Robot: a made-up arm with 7 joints.
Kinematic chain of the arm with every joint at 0, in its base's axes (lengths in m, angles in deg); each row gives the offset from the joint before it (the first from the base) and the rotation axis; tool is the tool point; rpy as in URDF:
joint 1: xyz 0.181 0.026 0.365 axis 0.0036 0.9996 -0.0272
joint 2: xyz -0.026 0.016 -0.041 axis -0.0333 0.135 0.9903
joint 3: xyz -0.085 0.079 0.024 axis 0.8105 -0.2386 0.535
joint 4: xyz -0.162 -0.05 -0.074 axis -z
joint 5: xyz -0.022 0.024 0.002 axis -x
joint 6: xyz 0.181 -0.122 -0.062 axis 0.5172 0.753 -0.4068
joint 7: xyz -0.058 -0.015 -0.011 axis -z
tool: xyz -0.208 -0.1 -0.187 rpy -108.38 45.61 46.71
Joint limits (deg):
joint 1: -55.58..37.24
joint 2: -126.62..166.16
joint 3: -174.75..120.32
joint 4: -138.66..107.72
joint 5: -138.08..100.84
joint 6: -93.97..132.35
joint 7: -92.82..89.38
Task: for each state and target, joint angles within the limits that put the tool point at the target. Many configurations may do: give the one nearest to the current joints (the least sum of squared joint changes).
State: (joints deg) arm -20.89 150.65 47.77 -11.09 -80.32 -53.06 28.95
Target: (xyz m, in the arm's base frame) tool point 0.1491 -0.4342 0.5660
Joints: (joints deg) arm -23.14 152.22 55.53 10.60 -103.85 -44.32 47.91
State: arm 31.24 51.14 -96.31 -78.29 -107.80 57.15 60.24
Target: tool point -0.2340 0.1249 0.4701
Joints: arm 10.71 44.85 -106.58 -71.08 -100.26 34.90 62.47
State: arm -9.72 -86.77 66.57 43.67 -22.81 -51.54 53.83
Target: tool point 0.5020 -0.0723 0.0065
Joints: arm 7.69 -104.79 47.08 53.91 -38.25 -51.31 77.16
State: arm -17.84 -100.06 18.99 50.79 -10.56 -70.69 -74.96
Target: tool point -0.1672 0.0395 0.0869
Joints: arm -8.41 -90.97 18.92 34.34 -2.35 -80.58 -84.58
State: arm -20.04 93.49 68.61 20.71 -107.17 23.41 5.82
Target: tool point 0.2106 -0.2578 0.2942
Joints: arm -18.52 94.62 77.72 29.86 -106.89 44.07 48.47
